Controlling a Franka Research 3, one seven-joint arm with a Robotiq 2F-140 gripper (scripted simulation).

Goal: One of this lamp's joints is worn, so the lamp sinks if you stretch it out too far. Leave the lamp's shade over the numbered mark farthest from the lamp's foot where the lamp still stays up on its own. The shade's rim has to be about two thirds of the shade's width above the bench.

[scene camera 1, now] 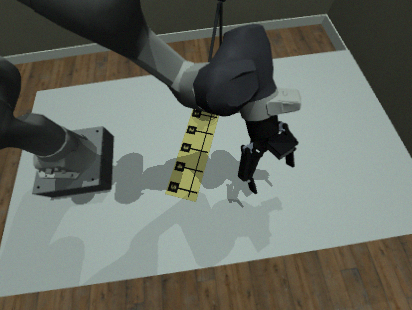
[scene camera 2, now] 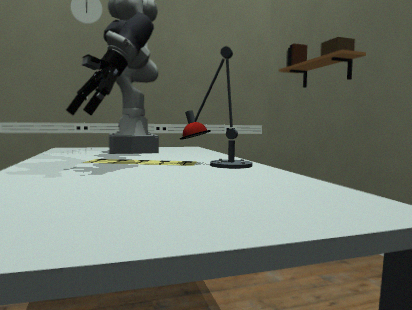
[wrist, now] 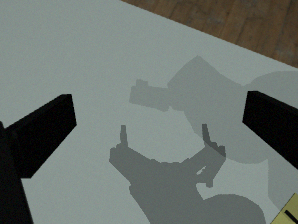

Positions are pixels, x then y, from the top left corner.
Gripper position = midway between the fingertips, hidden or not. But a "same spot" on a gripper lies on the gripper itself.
Scene:
my gripper: scene camera 1 272,177; scene camera 2; wrist
same spot on my gripper: [wrist: 37,135] = [scene camera 2: 97,97]

